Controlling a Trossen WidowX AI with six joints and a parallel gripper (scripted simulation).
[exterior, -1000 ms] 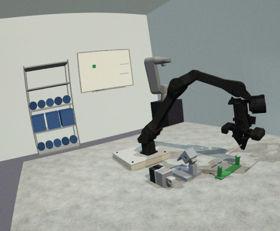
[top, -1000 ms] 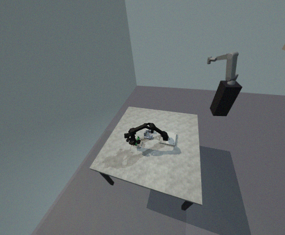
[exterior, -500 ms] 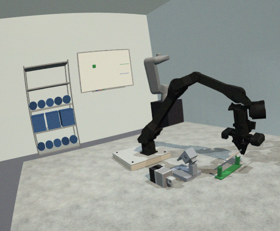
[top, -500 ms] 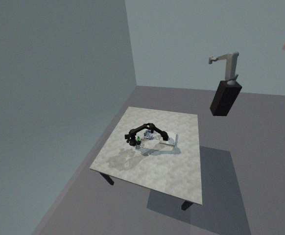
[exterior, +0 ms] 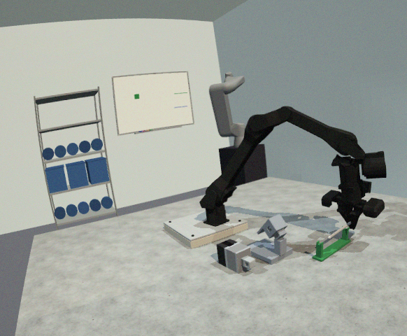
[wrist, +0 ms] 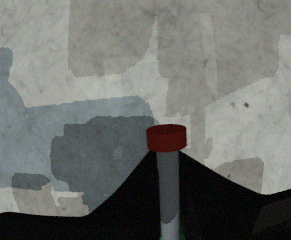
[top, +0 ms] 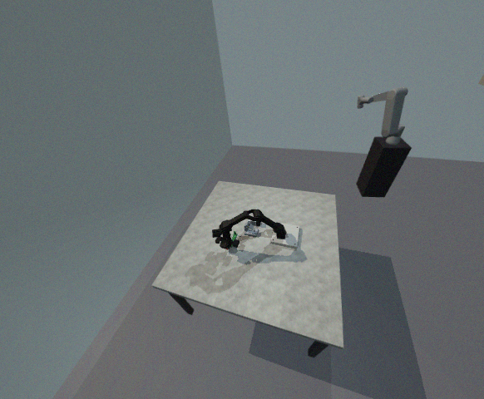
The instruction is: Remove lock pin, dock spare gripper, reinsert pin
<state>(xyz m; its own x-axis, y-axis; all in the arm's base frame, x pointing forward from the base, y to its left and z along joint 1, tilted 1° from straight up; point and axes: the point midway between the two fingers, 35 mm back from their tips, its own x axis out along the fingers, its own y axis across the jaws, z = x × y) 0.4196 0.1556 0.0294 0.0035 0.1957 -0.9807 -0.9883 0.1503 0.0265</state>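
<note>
Now: the green cradle 10 cm to the right of my gripper tip and 2 cm behind it. Also, from my gripper tip: grey socket: 20 cm to the right, 14 cm behind, 3 cm above; spare gripper: 30 cm to the right, 18 cm behind, 1 cm above.
</note>
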